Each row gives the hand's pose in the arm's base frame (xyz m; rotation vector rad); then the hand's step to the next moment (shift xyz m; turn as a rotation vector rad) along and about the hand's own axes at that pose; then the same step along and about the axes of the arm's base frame.
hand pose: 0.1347 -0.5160 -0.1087 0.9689 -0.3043 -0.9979
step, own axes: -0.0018 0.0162 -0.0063 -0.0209 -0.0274 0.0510
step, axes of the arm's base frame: 0.0121 0.0079 0.0098 -0.0585 -0.0158 0.0110
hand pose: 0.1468 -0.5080 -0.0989 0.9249 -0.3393 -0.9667
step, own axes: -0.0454 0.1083 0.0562 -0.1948 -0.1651 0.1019
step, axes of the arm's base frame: -0.0001 0.0340 0.1257 -0.2627 0.0678 -0.0448
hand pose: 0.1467 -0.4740 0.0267 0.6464 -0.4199 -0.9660
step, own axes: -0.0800 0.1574 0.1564 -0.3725 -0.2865 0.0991
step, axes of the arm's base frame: -0.0367 0.0832 0.2177 -0.4272 0.1718 -0.1367
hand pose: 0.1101 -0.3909 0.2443 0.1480 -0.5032 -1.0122
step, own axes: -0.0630 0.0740 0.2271 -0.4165 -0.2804 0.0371
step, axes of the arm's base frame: -0.0760 0.1173 0.2037 -0.4122 0.2051 -0.2036
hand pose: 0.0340 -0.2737 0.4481 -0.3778 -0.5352 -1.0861
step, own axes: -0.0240 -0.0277 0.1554 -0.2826 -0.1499 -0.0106
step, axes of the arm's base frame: -0.0685 0.0894 0.1132 -0.2352 0.1370 -0.1685
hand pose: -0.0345 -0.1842 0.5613 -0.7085 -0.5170 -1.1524
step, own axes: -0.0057 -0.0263 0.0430 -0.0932 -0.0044 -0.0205
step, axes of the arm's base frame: -0.0272 0.0291 0.0314 -0.0349 0.0432 -0.0777
